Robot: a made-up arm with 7 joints. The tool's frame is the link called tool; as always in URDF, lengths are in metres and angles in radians. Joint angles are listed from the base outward.
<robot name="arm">
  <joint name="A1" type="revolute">
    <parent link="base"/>
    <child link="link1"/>
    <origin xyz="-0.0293 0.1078 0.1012"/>
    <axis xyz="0 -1 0"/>
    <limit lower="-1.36" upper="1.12"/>
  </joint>
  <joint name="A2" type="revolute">
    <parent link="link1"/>
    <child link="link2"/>
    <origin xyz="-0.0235 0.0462 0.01"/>
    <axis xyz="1 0 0"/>
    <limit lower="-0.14" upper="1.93"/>
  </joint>
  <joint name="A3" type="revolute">
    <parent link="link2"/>
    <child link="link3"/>
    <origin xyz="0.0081 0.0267 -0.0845"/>
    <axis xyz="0 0 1"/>
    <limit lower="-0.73" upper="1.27"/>
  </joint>
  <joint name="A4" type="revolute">
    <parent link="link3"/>
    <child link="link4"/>
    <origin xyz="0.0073 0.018 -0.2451"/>
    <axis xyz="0 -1 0"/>
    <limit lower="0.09" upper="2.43"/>
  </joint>
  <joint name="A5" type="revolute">
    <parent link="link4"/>
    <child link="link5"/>
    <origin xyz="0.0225 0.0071 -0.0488"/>
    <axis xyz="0 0 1"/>
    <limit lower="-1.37" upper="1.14"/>
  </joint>
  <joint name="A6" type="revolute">
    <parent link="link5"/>
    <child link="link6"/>
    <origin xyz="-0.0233 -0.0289 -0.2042"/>
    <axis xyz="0 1 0"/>
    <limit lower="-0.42" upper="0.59"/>
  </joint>
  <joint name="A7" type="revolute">
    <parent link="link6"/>
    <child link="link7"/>
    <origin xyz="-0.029 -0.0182 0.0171"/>
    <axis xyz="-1 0 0"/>
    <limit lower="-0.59" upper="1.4"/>
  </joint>
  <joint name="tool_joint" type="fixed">
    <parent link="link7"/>
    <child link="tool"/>
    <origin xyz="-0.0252 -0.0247 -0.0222" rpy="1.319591 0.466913 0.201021"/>
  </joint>
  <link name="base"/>
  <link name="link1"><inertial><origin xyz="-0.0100 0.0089 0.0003"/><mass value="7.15"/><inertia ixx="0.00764" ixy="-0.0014" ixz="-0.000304" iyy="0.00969" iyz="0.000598" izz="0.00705"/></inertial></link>
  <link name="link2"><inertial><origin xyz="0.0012 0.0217 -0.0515"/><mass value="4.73"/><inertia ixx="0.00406" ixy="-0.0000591" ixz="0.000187" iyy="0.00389" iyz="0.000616" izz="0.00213"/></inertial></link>
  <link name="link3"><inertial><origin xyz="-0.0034 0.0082 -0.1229"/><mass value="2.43"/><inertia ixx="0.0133" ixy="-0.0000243" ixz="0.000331" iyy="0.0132" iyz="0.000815" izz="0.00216"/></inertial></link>
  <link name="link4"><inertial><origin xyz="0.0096 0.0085 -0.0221"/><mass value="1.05"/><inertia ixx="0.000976" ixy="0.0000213" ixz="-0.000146" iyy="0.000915" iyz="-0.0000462" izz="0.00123"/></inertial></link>
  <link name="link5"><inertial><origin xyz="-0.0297 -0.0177 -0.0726"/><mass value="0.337"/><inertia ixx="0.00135" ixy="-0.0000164" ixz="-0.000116" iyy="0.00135" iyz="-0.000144" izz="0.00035"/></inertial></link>
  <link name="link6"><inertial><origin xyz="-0.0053 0.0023 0.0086"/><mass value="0.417"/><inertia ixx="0.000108" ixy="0" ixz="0" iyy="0.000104" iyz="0" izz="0.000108"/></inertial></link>
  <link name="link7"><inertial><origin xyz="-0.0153 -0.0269 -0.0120"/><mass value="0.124"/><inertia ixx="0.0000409" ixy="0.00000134" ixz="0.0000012" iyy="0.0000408" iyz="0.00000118" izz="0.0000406"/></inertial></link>
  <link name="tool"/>
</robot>
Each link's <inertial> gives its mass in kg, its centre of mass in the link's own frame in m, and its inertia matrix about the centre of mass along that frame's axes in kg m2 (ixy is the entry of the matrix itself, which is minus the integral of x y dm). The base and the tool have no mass. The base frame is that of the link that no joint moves.
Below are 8 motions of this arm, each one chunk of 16 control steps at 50 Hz.
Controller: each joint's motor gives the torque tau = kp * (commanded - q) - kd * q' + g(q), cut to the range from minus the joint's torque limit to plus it. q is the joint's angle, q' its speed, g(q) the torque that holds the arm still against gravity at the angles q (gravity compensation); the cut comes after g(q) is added. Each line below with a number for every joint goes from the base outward.
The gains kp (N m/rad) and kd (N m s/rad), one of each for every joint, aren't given. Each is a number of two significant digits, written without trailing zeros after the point. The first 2 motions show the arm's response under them.
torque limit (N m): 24 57 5.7 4.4 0.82 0.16 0.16
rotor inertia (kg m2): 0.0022 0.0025 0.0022 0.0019 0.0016 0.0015 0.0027
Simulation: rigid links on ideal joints. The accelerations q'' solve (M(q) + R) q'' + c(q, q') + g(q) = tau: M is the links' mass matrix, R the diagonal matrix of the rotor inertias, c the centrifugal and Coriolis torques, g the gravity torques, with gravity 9.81 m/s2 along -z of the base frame. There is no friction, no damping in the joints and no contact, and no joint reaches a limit. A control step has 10 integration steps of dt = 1/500 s. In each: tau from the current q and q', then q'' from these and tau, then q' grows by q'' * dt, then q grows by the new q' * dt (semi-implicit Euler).
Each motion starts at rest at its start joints. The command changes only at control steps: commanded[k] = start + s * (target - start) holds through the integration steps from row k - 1 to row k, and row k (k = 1, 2, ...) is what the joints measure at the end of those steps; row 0 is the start. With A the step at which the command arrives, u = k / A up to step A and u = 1 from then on. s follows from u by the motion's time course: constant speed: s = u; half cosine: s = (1 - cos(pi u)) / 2; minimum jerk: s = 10 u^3 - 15 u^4 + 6 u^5; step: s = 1 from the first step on.
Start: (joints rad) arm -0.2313 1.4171 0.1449 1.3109 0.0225 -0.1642 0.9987
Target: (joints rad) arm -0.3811 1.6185 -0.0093 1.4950 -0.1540 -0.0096 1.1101
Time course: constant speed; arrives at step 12
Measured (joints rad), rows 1 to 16:
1: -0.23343 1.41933 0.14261 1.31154 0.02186 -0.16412 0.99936
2: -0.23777 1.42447 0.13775 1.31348 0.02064 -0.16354 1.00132
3: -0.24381 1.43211 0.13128 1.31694 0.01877 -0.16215 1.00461
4: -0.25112 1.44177 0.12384 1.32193 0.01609 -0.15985 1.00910
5: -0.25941 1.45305 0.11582 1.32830 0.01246 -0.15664 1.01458
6: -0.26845 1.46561 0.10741 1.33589 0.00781 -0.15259 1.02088
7: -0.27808 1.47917 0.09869 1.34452 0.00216 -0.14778 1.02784
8: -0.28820 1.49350 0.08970 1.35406 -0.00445 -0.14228 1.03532
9: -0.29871 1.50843 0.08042 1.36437 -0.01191 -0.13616 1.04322
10: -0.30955 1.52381 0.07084 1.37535 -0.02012 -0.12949 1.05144
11: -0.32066 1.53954 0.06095 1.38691 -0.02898 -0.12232 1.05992
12: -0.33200 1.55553 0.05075 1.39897 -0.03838 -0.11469 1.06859
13: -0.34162 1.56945 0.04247 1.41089 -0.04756 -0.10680 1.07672
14: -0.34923 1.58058 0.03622 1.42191 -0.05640 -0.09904 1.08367
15: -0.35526 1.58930 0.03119 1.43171 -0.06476 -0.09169 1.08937
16: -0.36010 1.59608 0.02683 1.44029 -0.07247 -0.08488 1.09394
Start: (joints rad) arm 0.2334 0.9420 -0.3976 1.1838 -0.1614 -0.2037 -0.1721
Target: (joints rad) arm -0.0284 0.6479 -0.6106 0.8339 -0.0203 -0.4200 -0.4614
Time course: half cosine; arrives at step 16
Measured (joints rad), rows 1 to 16:
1: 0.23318 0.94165 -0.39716 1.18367 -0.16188 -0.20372 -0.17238
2: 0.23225 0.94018 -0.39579 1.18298 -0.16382 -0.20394 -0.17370
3: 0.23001 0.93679 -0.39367 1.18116 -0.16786 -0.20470 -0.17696
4: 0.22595 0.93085 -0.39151 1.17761 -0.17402 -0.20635 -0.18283
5: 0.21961 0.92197 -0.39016 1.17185 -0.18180 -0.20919 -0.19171
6: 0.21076 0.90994 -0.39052 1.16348 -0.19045 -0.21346 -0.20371
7: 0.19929 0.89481 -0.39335 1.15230 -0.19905 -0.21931 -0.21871
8: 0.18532 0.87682 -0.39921 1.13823 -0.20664 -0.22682 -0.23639
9: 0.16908 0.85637 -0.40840 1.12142 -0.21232 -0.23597 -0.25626
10: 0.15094 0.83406 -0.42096 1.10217 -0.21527 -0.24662 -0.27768
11: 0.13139 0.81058 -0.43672 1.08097 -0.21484 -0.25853 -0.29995
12: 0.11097 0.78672 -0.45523 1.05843 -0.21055 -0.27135 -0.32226
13: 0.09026 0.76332 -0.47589 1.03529 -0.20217 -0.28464 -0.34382
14: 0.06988 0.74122 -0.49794 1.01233 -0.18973 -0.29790 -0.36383
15: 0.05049 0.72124 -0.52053 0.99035 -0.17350 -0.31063 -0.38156
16: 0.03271 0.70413 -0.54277 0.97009 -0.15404 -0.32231 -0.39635
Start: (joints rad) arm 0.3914 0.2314 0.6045 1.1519 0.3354 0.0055 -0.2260
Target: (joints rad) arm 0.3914 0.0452 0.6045 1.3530 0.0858 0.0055 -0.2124
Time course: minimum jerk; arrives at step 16
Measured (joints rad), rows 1 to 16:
1: 0.39140 0.23135 0.60455 1.15196 0.33533 0.00549 -0.22600
2: 0.39141 0.23096 0.60488 1.15240 0.33488 0.00541 -0.22603
3: 0.39143 0.22973 0.60577 1.15372 0.33363 0.00519 -0.22611
4: 0.39145 0.22702 0.60735 1.15641 0.33120 0.00482 -0.22624
5: 0.39146 0.22230 0.60955 1.16083 0.32732 0.00431 -0.22639
6: 0.39144 0.21516 0.61213 1.16718 0.32186 0.00368 -0.22650
7: 0.39138 0.20545 0.61473 1.17542 0.31476 0.00301 -0.22648
8: 0.39128 0.19326 0.61696 1.18537 0.30612 0.00234 -0.22625
9: 0.39115 0.17894 0.61848 1.19667 0.29616 0.00174 -0.22573
10: 0.39099 0.16307 0.61903 1.20886 0.28518 0.00128 -0.22489
11: 0.39082 0.14638 0.61847 1.22144 0.27361 0.00102 -0.22374
12: 0.39066 0.12970 0.61677 1.23389 0.26194 0.00099 -0.22230
13: 0.39051 0.11385 0.61407 1.24574 0.25067 0.00123 -0.22063
14: 0.39042 0.09957 0.61058 1.25666 0.24021 0.00173 -0.21884
15: 0.39038 0.08737 0.60666 1.26643 0.23085 0.00245 -0.21704
16: 0.39043 0.07746 0.60279 1.27507 0.22257 0.00328 -0.21534

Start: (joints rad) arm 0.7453 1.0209 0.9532 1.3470 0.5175 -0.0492 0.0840
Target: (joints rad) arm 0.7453 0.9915 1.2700 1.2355 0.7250 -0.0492 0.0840
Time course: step
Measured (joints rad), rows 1 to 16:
1: 0.74454 1.01675 0.97399 1.34093 0.54350 -0.05026 0.08550
2: 0.74454 1.01124 1.01024 1.33130 0.56823 -0.05018 0.08719
3: 0.74485 1.00682 1.04923 1.32080 0.58374 -0.04988 0.08768
4: 0.74515 1.00349 1.08624 1.31053 0.59359 -0.04995 0.08716
5: 0.74536 1.00097 1.11929 1.30100 0.60051 -0.05032 0.08611
6: 0.74549 0.99901 1.14771 1.29243 0.60606 -0.05075 0.08495
7: 0.74555 0.99745 1.17152 1.28484 0.61102 -0.05113 0.08392
8: 0.74556 0.99620 1.19113 1.27817 0.61578 -0.05139 0.08312
9: 0.74555 0.99520 1.20708 1.27236 0.62048 -0.05154 0.08257
10: 0.74552 0.99439 1.21994 1.26730 0.62519 -0.05161 0.08224
11: 0.74549 0.99374 1.23023 1.26292 0.62991 -0.05160 0.08208
12: 0.74545 0.99323 1.23844 1.25914 0.63461 -0.05156 0.08206
13: 0.74542 0.99282 1.24497 1.25588 0.63927 -0.05148 0.08211
14: 0.74539 0.99250 1.25016 1.25307 0.64387 -0.05139 0.08223
15: 0.74537 0.99226 1.25427 1.25066 0.64836 -0.05129 0.08238
16: 0.74535 0.99206 1.25752 1.24859 0.65273 -0.05119 0.08254

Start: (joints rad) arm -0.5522 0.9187 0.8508 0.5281 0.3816 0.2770 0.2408
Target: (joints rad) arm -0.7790 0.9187 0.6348 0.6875 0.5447 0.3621 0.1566
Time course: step
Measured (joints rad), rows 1 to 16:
1: -0.58351 0.91786 0.81926 0.55339 0.40275 0.27781 0.23156
2: -0.62031 0.91825 0.78914 0.57385 0.42499 0.28507 0.21922
3: -0.65204 0.91872 0.76542 0.58840 0.43690 0.29293 0.20794
4: -0.67820 0.91894 0.74570 0.59928 0.44275 0.29942 0.19827
5: -0.69936 0.91895 0.72887 0.60791 0.44579 0.30449 0.19017
6: -0.71630 0.91883 0.71441 0.61517 0.44782 0.30852 0.18351
7: -0.72977 0.91867 0.70199 0.62157 0.44975 0.31189 0.17809
8: -0.74042 0.91851 0.69138 0.62742 0.45200 0.31489 0.17372
9: -0.74880 0.91839 0.68234 0.63287 0.45472 0.31767 0.17021
10: -0.75537 0.91831 0.67468 0.63798 0.45794 0.32034 0.16742
11: -0.76050 0.91827 0.66821 0.64278 0.46157 0.32293 0.16520
12: -0.76451 0.91826 0.66276 0.64729 0.46553 0.32545 0.16345
13: -0.76763 0.91828 0.65818 0.65149 0.46970 0.32791 0.16206
14: -0.77005 0.91831 0.65433 0.65538 0.47398 0.33028 0.16097
15: -0.77194 0.91836 0.65111 0.65896 0.47829 0.33257 0.16011
16: -0.77341 0.91840 0.64842 0.66222 0.48255 0.33476 0.15943

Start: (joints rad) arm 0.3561 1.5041 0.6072 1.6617 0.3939 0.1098 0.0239
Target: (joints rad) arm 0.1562 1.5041 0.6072 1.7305 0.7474 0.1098 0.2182
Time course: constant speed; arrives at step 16
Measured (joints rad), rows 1 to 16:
1: 0.35409 1.50409 0.60858 1.66198 0.39403 0.10979 0.02489
2: 0.35019 1.50413 0.61037 1.66260 0.39478 0.10971 0.02753
3: 0.34468 1.50419 0.61205 1.66358 0.39656 0.10956 0.03186
4: 0.33781 1.50426 0.61339 1.66492 0.39962 0.10936 0.03769
5: 0.32980 1.50432 0.61431 1.66660 0.40406 0.10915 0.04478
6: 0.32086 1.50435 0.61480 1.66860 0.40986 0.10893 0.05292
7: 0.31118 1.50437 0.61493 1.67090 0.41700 0.10870 0.06190
8: 0.30089 1.50437 0.61477 1.67346 0.42537 0.10849 0.07157
9: 0.29013 1.50437 0.61439 1.67625 0.43489 0.10827 0.08178
10: 0.27898 1.50435 0.61386 1.67925 0.44545 0.10807 0.09241
11: 0.26754 1.50433 0.61325 1.68243 0.45696 0.10788 0.10338
12: 0.25586 1.50431 0.61259 1.68576 0.46933 0.10770 0.11462
13: 0.24401 1.50429 0.61193 1.68924 0.48247 0.10754 0.12605
14: 0.23201 1.50427 0.61130 1.69283 0.49631 0.10739 0.13765
15: 0.21991 1.50425 0.61069 1.69652 0.51079 0.10725 0.14937
16: 0.20771 1.50423 0.61014 1.70031 0.52584 0.10712 0.16118

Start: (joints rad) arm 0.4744 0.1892 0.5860 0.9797 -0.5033 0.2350 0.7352
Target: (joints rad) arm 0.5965 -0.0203 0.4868 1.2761 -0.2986 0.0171 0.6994
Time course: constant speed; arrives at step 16
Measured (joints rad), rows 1 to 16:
1: 0.47470 0.18764 0.58721 0.98179 -0.50614 0.23376 0.73505
2: 0.47565 0.18394 0.58875 0.98589 -0.51101 0.23100 0.73462
3: 0.47742 0.17828 0.58964 0.99145 -0.51613 0.22696 0.73391
4: 0.48010 0.17096 0.58945 0.99818 -0.52035 0.22192 0.73292
5: 0.48369 0.16227 0.58804 1.00595 -0.52305 0.21611 0.73167
6: 0.48817 0.15250 0.58546 1.01473 -0.52399 0.20971 0.73022
7: 0.49344 0.14189 0.58182 1.02447 -0.52313 0.20283 0.72857
8: 0.49942 0.13063 0.57728 1.03516 -0.52056 0.19556 0.72677
9: 0.50599 0.11889 0.57202 1.04674 -0.51643 0.18795 0.72485
10: 0.51306 0.10679 0.56618 1.05917 -0.51092 0.18003 0.72281
11: 0.52051 0.09441 0.55990 1.07237 -0.50421 0.17182 0.72070
12: 0.52826 0.08184 0.55330 1.08629 -0.49646 0.16332 0.71852
13: 0.53621 0.06913 0.54649 1.10084 -0.48785 0.15455 0.71629
14: 0.54431 0.05632 0.53954 1.11596 -0.47852 0.14550 0.71403
15: 0.55249 0.04342 0.53251 1.13156 -0.46860 0.13619 0.71174
16: 0.56070 0.03048 0.52545 1.14759 -0.45819 0.12662 0.70944

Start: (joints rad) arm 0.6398 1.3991 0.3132 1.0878 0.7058 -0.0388 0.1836
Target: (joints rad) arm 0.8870 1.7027 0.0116 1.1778 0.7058 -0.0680 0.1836
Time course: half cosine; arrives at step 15
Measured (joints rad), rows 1 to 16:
1: 0.64027 1.39952 0.31224 1.08768 0.70569 -0.03885 0.18362
2: 0.64201 1.40131 0.30871 1.08736 0.70517 -0.03910 0.18371
3: 0.64563 1.40542 0.30169 1.08699 0.70403 -0.03972 0.18390
4: 0.65159 1.41259 0.29094 1.08685 0.70230 -0.04080 0.18419
5: 0.66018 1.42323 0.27667 1.08727 0.70021 -0.04237 0.18453
6: 0.67147 1.43749 0.25939 1.08852 0.69809 -0.04438 0.18485
7: 0.68536 1.45522 0.23980 1.09083 0.69627 -0.04676 0.18511
8: 0.70153 1.47603 0.21875 1.09430 0.69499 -0.04939 0.18523
9: 0.71952 1.49928 0.19712 1.09892 0.69439 -0.05213 0.18521
10: 0.73875 1.52418 0.17582 1.10455 0.69443 -0.05480 0.18502
11: 0.75853 1.54979 0.15570 1.11096 0.69498 -0.05723 0.18469
12: 0.77814 1.57510 0.13753 1.11783 0.69582 -0.05924 0.18426
13: 0.79686 1.59911 0.12197 1.12483 0.69671 -0.06068 0.18376
14: 0.81396 1.62080 0.10954 1.13163 0.69741 -0.06143 0.18326
15: 0.82878 1.63928 0.10060 1.13794 0.69778 -0.06145 0.18279
16: 0.84116 1.65421 0.09437 1.14353 0.69788 -0.06090 0.18235

